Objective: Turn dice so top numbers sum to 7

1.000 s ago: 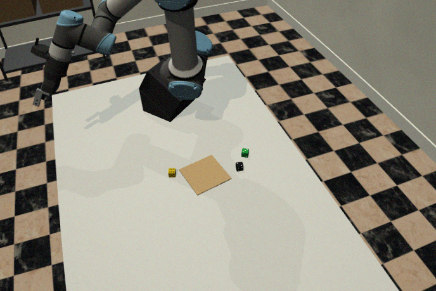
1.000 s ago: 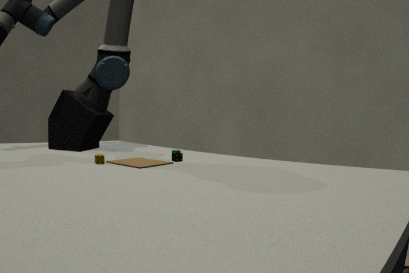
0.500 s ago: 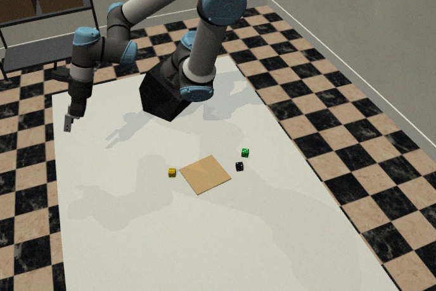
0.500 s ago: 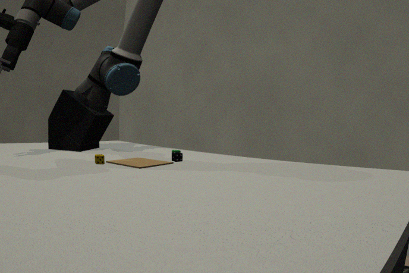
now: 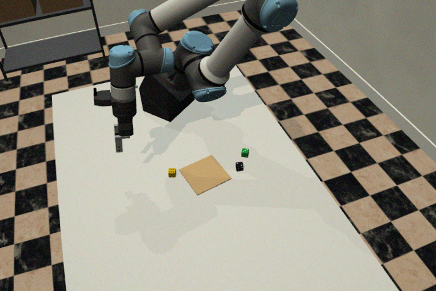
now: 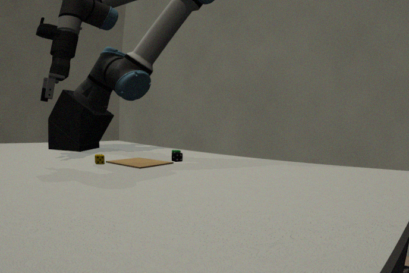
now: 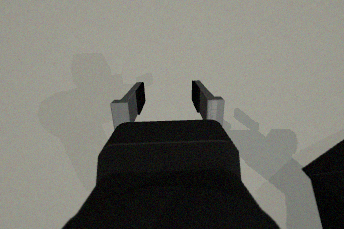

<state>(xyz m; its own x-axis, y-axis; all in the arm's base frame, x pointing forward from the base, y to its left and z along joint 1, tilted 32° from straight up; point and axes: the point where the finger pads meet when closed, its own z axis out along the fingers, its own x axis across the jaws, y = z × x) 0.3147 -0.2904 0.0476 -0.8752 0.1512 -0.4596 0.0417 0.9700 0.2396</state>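
Now: the yellow die 180 mm below my hand, 160 mm to the left of it and 10 mm ahead of it. Round my hand: black die 400 mm to the left, 180 mm below, 50 mm ahead; then tan mat 270 mm to the left, 190 mm below, 40 mm ahead; then green die 440 mm to the left, 180 mm below, 20 mm behind.
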